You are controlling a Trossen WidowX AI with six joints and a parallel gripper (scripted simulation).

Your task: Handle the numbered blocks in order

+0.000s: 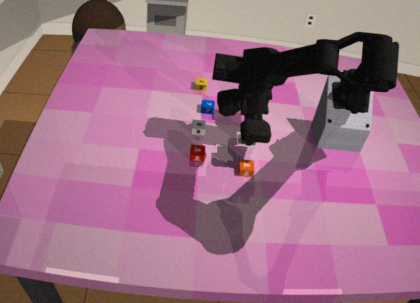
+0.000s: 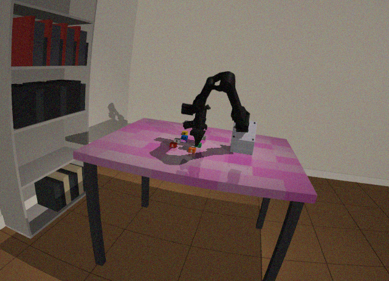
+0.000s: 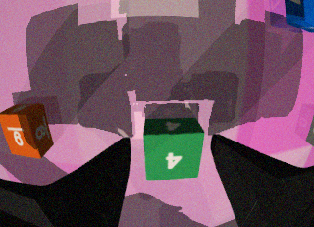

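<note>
Now: the green block right at my gripper tip. From my gripper tip the other things lie so: orange block (2 cm ahead, 10 cm to the left); red block (12 cm ahead, 6 cm to the left); white block (12 cm ahead, 3 cm to the right).
</note>
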